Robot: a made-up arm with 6 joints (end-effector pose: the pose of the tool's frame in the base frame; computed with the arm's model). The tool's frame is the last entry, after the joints. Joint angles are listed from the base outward.
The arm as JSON. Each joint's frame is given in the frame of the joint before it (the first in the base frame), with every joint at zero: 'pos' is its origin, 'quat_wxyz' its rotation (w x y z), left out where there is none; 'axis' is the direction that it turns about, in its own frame. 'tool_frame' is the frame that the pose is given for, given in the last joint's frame.
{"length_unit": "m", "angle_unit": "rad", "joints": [
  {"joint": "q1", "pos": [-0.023, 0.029, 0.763], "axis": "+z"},
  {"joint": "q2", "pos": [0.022, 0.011, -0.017], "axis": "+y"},
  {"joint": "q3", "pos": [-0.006, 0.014, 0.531], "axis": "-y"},
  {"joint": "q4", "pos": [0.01, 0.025, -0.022], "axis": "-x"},
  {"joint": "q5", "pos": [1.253, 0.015, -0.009], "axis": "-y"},
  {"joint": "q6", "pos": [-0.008, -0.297, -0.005], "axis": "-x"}
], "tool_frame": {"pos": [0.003, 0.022, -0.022], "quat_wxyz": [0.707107, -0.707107, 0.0, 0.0]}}
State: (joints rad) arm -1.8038 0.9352 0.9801 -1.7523 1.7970 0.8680
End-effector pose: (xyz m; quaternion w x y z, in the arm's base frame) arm -0.3246 -1.7054 0.8238 0.1657 -0.1766 -0.3873 0.8896
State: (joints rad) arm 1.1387 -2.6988 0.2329 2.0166 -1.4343 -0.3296
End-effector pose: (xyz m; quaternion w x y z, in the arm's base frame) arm -0.7740 -1.2328 0.3173 0.9232 0.0839 0.1811 -0.3284
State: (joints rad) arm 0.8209 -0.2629 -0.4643 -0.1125 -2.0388 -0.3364
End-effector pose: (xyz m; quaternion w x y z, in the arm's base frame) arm 0.8699 0.6901 0.9616 0.1212 -0.4874 0.5590 0.6597
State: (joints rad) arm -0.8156 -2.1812 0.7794 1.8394 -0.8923 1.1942
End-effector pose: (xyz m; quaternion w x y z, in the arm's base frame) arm -1.0939 1.3167 0.3944 0.0447 0.0200 0.6830 -0.7287
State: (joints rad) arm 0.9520 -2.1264 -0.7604 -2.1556 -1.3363 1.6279
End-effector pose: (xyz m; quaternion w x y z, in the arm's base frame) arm -0.1552 0.2346 1.6167 0.1730 -0.0316 -0.9830 0.0537
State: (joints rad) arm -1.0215 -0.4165 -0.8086 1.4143 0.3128 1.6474
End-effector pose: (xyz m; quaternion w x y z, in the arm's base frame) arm 0.5119 -0.9057 0.9991 0.5464 0.7519 -0.1631 -0.3308
